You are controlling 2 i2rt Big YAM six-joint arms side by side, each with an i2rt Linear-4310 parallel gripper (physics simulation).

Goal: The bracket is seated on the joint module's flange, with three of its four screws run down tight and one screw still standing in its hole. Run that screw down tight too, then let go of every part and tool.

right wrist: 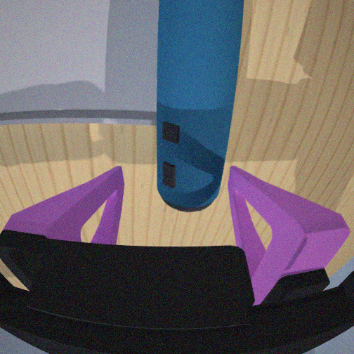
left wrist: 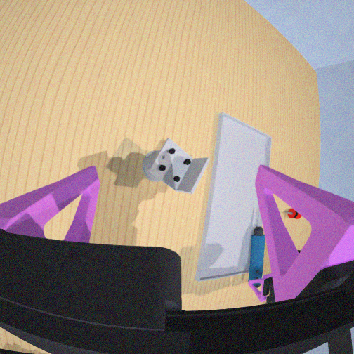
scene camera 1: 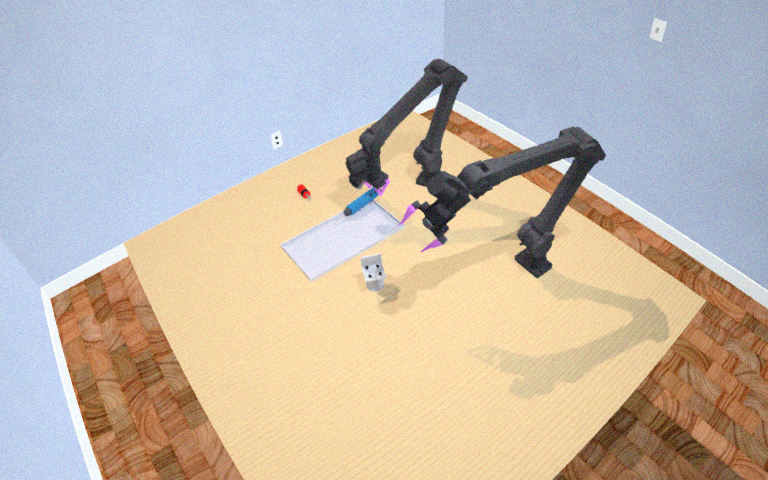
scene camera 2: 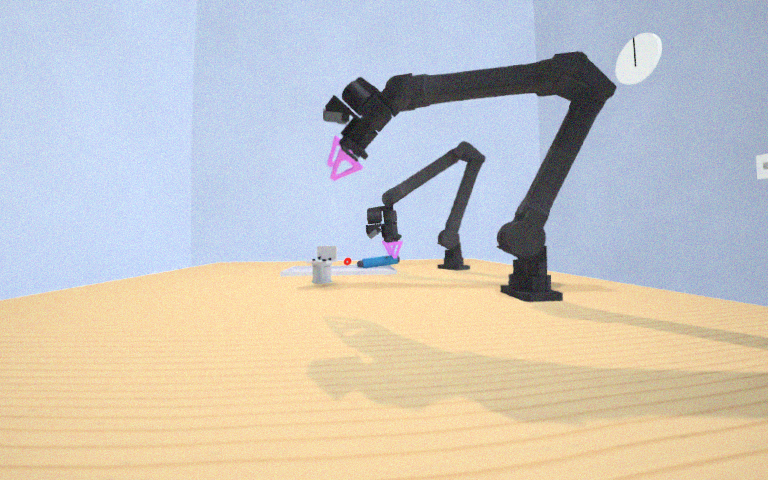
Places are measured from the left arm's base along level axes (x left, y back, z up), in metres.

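Where they show: left gripper, fingertip midpoint: (scene camera 1: 410,238) (scene camera 2: 330,172); right gripper, fingertip midpoint: (scene camera 1: 375,191) (scene camera 2: 393,257); left arm's base, origin of the base link: (scene camera 1: 533,263) (scene camera 2: 529,295); right arm's base, origin of the base link: (scene camera 2: 453,268).
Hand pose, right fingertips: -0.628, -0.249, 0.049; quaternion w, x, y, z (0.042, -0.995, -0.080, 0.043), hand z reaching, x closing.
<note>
Things, the pixels of their top centre, and the offset from my right fingertips, as dx, dy, dz.
- round joint module, middle of its top: (scene camera 2: 321,261) (scene camera 1: 373,271) +0.357, -0.252, +0.014
- blue power driver, middle of its top: (scene camera 1: 356,198) (scene camera 2: 372,255) +0.002, -0.090, +0.011
- shallow grey tray, middle of its top: (scene camera 1: 342,234) (scene camera 2: 340,267) +0.096, -0.219, -0.033
- small red tool, middle of its top: (scene camera 1: 305,190) (scene camera 2: 347,258) -0.207, -0.213, -0.015
The pale bracket (scene camera 1: 371,260) (scene camera 2: 326,252) (left wrist: 197,175) sits on the round joint module (scene camera 1: 374,286) (scene camera 2: 321,275) (left wrist: 149,165). Four black screw heads show on its plate; I cannot tell which stands higher. The blue power driver (scene camera 1: 360,202) (scene camera 2: 378,262) (left wrist: 256,254) (right wrist: 197,75) lies along the tray's edge, its butt end beyond it. My right gripper (scene camera 1: 379,191) (scene camera 2: 394,257) (right wrist: 175,174) is open, low over that butt end, one finger on each side of it in the right wrist view. My left gripper (scene camera 1: 411,237) (scene camera 2: 331,172) (left wrist: 177,174) is open and empty, high above the table.
The shallow grey tray (scene camera 1: 317,254) (scene camera 2: 294,271) (left wrist: 230,175) (right wrist: 50,50) lies beside the bracket and partly under the driver. A small red tool (scene camera 1: 303,191) (scene camera 2: 347,261) (left wrist: 295,214) with a black band lies beyond the tray, near the table's far edge in scene camera 1.
</note>
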